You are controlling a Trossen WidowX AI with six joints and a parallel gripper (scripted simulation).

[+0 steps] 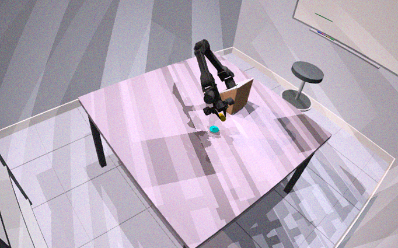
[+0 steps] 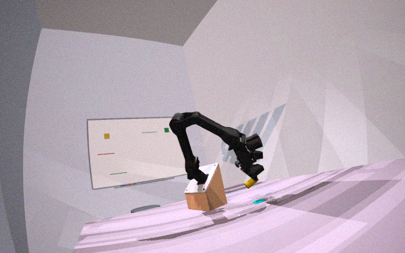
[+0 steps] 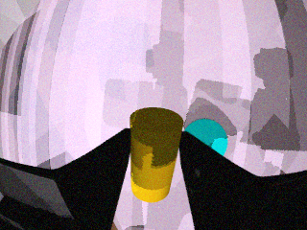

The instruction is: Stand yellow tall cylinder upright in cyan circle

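My gripper tip is 2 cm short of the cyan circle, 3 cm to the left of it and 11 cm above it. The rest, counted from my gripper tip: yellow tall cylinder (1 cm behind, 1 cm to the right, 1 cm below).
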